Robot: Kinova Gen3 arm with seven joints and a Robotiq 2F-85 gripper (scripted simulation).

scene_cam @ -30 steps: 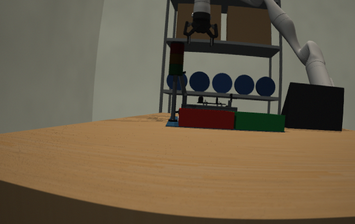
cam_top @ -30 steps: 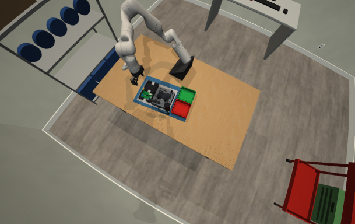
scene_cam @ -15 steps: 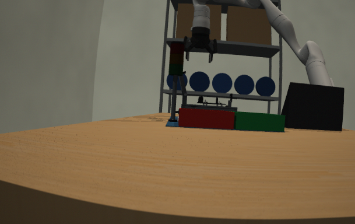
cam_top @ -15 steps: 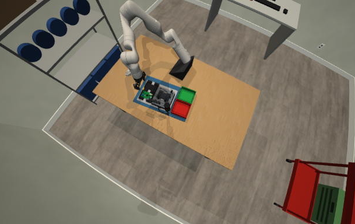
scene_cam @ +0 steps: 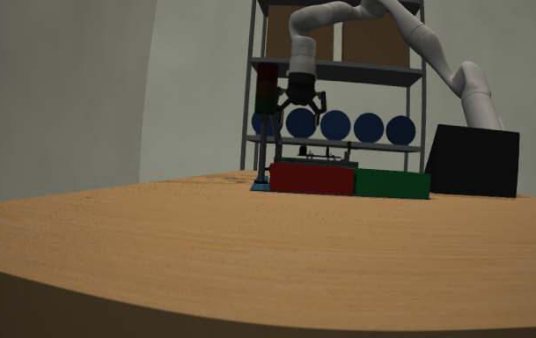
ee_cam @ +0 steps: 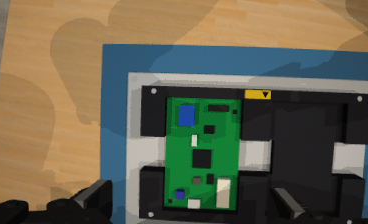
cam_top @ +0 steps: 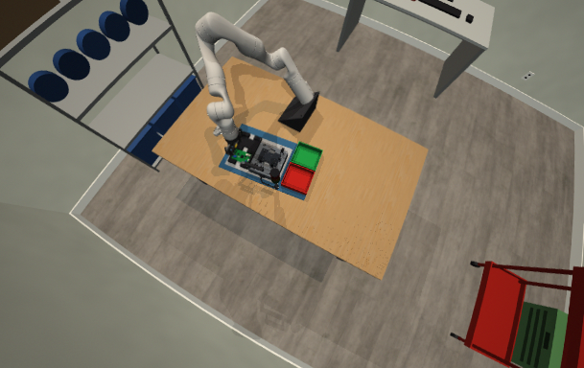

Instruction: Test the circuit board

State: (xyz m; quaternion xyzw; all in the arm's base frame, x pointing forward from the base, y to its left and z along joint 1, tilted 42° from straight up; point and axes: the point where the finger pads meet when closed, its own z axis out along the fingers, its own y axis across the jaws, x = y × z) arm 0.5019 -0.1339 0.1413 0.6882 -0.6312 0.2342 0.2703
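My hand is 1 cm past the green circuit board and 13 cm above it. The rest, counted from my hand: tester lid: 6 cm ahead, 18 cm to the left, 3 cm above; then red bin: 4 cm behind, 37 cm to the left, 14 cm below; then green bin: 18 cm behind, 35 cm to the left, 14 cm below.
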